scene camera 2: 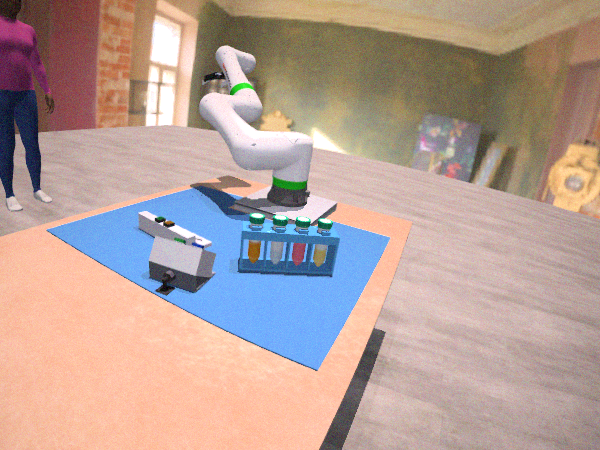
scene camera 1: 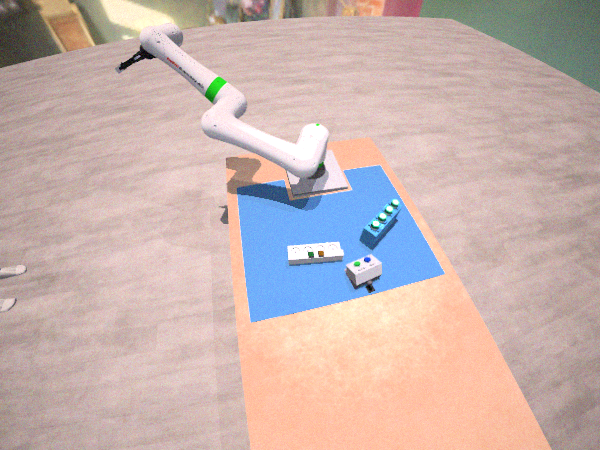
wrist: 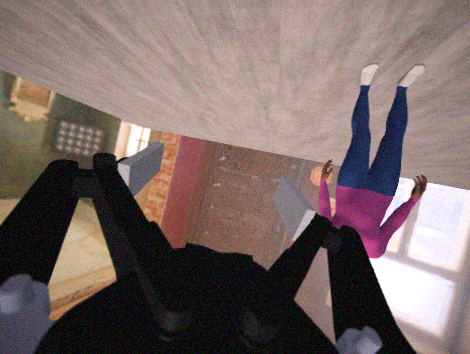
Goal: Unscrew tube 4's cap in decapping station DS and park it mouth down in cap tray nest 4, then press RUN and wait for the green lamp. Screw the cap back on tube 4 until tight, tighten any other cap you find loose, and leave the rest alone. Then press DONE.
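Where they show: gripper, fingertip midpoint: (scene camera 2: pixel 212 84) (wrist: pixel 222 172); arm's base at its link origin: (scene camera 2: pixel 287 199).
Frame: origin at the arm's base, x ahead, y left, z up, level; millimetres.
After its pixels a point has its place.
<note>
My gripper (scene camera 1: pixel 119 68) {x -679, y -826, z 431 mm} (scene camera 2: pixel 205 79) {x -679, y -826, z 431 mm} (wrist: pixel 222 172) {x -679, y -826, z 431 mm} is open and empty, high up and far to the left of the blue mat in the scene camera 1 view. A blue rack (scene camera 1: pixel 370 239) {x 500, y 75, z 27 mm} (scene camera 2: pixel 288 239) {x 466, y 173, z 54 mm} holds several upright tubes in a row, each with a green-and-white cap on top. No tube number is readable, and cap tightness cannot be told. A white tray (scene camera 1: pixel 300 259) {x 485, y -222, z 12 mm} (scene camera 2: pixel 150 227) {x 489, y -209, z -7 mm} has round nests with no caps visible, plus a dark green square (scene camera 1: pixel 311 254) {x 485, y -177, z 25 mm} and an orange square (scene camera 1: pixel 321 253) {x 494, y -139, z 26 mm}. A grey box (scene camera 1: pixel 365 276) {x 639, y -20, z 31 mm} (scene camera 2: pixel 175 257) {x 638, y 0, z 30 mm} carries a green button (scene camera 1: pixel 357 264) {x 589, y -32, z 43 mm} and a blue button (scene camera 1: pixel 367 259) {x 583, y 13, z 43 mm}.
The rack, tray and box stand on the blue mat (scene camera 1: pixel 280 295) {x 586, y -336, z -28 mm} (scene camera 2: pixel 280 320) {x 639, y 233, z -28 mm} in front of the arm's base plate (scene camera 1: pixel 320 189) {x 146, y -4, z -9 mm} (scene camera 2: pixel 320 206) {x -17, y 125, z -2 mm}. A small black fitting (scene camera 1: pixel 370 287) {x 673, y -5, z -12 mm} (scene camera 2: pixel 165 288) {x 676, y 2, z -22 mm} is at the box's side. A person (scene camera 2: pixel 20 95) (wrist: pixel 365 200) stands beyond the table.
</note>
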